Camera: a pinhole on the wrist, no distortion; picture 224 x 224 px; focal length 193.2 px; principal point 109.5 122.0 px. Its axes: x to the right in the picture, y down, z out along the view. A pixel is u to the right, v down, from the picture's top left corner.
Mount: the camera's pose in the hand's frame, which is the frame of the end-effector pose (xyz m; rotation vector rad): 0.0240 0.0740 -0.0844 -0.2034 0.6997 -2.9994
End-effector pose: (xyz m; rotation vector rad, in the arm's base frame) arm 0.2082 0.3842 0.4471 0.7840 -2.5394 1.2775
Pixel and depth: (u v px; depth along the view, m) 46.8 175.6 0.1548
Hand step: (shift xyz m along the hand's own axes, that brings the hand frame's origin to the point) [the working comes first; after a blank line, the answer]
In the camera's frame: -0.0502 0.0429 0.1548

0.0965 -0.0279 0.0283
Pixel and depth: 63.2 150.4 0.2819
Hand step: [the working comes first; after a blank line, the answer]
In the camera's frame: -0.0676 0.0414 0.2819

0.1314 -0.0806 0.1399
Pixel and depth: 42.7 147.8 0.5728
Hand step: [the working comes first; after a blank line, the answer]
In the camera's frame: -0.1980 0.0765 0.5728

0.3023 -0.2281 0.3678
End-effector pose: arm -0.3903 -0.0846 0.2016 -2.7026 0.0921 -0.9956
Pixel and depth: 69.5 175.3 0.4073
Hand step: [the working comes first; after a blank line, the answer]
In the camera's frame: -0.0843 0.1124 0.4073

0.1673 -0.1975 0.2179
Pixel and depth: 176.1 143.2 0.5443
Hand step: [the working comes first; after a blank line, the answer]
In the camera's frame: 0.1876 0.0597 0.5443

-0.0839 -0.2328 0.3944
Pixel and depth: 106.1 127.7 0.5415
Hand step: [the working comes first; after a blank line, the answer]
In the camera's frame: -0.0095 0.0160 0.5415

0.1098 -0.1759 0.3886
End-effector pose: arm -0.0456 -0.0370 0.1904 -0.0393 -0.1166 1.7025
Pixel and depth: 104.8 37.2 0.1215
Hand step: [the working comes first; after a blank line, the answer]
In the camera's frame: -0.0030 -0.0533 0.1215

0.0427 0.0690 0.0469
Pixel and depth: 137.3 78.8 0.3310
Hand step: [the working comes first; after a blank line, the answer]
In the camera's frame: 0.0476 -0.0740 0.3310

0.0216 -0.0082 0.2481
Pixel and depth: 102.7 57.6 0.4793
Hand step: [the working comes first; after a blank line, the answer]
In the camera's frame: -0.0169 -0.1598 0.4793

0.1042 0.0093 0.4105
